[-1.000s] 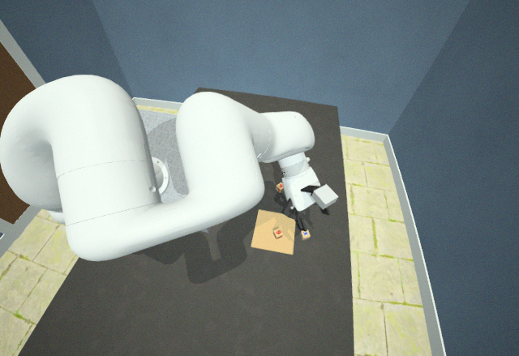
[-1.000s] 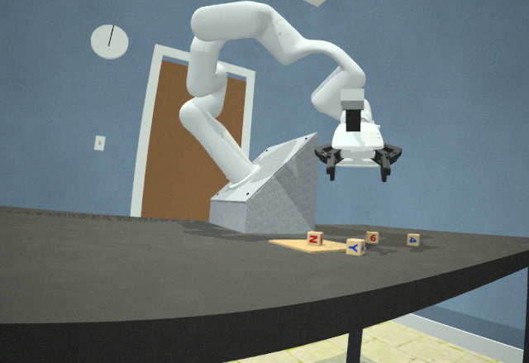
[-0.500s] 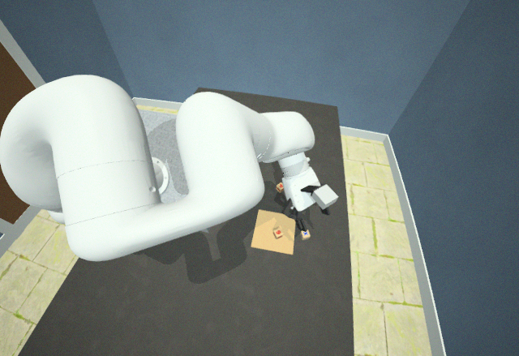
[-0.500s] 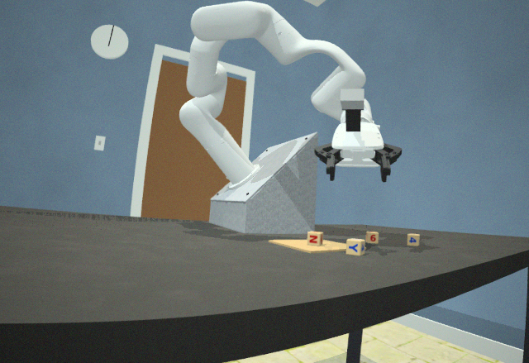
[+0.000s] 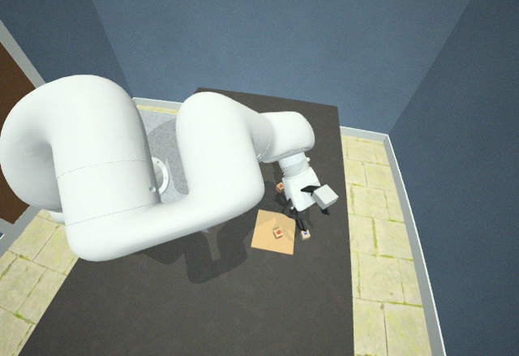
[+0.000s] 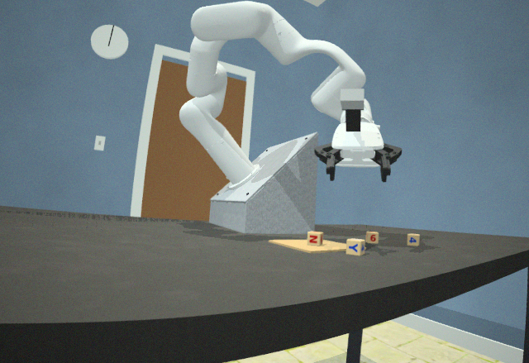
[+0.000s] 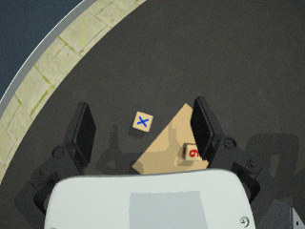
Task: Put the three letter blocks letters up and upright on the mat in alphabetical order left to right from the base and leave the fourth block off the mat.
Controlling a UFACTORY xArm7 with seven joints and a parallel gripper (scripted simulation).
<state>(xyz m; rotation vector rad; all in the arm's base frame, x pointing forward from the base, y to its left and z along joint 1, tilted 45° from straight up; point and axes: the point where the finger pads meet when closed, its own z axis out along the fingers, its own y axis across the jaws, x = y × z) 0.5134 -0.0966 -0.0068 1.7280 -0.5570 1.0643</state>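
Right now the tan mat is 14 cm below my hand, 10 cm behind it and 1 cm to the left of it. Round my hand: block 24 cm to the left, 13 cm below, 2 cm behind.
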